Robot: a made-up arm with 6 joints.
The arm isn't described. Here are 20 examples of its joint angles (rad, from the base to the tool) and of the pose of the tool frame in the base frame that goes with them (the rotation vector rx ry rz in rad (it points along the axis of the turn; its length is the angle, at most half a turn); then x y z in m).
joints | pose
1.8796 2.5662 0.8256 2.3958 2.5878 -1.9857 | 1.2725 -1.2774 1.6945 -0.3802 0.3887 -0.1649
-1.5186 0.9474 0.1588 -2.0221 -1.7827 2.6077 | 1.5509 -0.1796 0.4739 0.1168 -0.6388 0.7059
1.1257 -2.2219 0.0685 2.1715 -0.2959 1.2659 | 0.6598 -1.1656 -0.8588 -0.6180 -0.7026 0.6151
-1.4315 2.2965 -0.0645 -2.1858 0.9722 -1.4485 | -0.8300 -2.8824 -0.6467 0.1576 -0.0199 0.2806
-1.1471 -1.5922 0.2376 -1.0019 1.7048 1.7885 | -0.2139 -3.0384 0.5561 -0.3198 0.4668 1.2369
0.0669 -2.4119 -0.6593 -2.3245 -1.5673 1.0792 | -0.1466 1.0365 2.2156 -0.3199 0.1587 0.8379
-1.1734 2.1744 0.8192 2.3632 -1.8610 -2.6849 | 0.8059 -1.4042 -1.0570 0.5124 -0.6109 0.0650
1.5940 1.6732 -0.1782 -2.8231 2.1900 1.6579 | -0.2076 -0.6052 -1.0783 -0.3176 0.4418 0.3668
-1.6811 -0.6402 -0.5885 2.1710 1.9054 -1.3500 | 1.7810 0.8830 -0.1601 0.1472 -0.0411 1.5452
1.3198 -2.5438 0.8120 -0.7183 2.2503 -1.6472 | 2.4970 1.2153 -0.0756 -0.0942 -0.7918 0.3495
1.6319 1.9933 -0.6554 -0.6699 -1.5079 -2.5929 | 0.4450 -1.8199 -0.6969 0.1514 0.1305 0.4490
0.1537 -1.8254 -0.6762 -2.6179 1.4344 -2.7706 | 1.4296 0.2120 -0.3258 -0.3856 0.2157 0.9770
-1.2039 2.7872 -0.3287 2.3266 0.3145 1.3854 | 0.9189 1.2704 1.6702 0.1382 0.2500 0.0690
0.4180 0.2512 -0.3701 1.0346 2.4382 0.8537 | 0.5260 -0.5638 2.2776 0.5777 0.1768 1.3349
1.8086 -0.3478 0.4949 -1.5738 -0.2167 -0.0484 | -0.8880 -1.8566 -0.4636 -0.0648 0.2096 1.5473
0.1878 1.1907 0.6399 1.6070 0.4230 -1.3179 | 1.6009 1.1972 0.1754 0.9796 0.2899 1.0864
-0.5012 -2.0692 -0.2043 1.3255 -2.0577 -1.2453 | -1.8161 2.1730 -0.2680 -0.8258 0.4729 0.8822
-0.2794 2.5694 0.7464 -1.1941 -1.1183 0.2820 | -1.3407 -0.7339 1.4403 0.0072 -0.1102 -0.0755
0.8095 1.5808 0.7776 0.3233 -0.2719 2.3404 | -1.2725 0.9064 0.8021 0.7935 0.6189 0.6415
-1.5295 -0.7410 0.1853 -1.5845 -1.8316 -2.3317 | -1.4042 0.2179 0.0631 -0.0230 -0.0248 1.4914
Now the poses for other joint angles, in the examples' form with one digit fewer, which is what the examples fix.
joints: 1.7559 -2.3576 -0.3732 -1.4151 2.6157 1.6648
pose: -2.303 -0.075 1.066 0.031 -0.388 0.875
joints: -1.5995 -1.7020 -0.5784 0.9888 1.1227 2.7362
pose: 2.570 0.389 1.358 -0.091 0.644 1.182
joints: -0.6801 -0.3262 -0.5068 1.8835 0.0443 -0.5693
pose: 0.758 0.268 -0.634 0.256 -0.003 1.549
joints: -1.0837 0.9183 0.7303 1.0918 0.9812 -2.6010
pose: -2.817 0.208 -0.860 0.351 -0.828 1.379
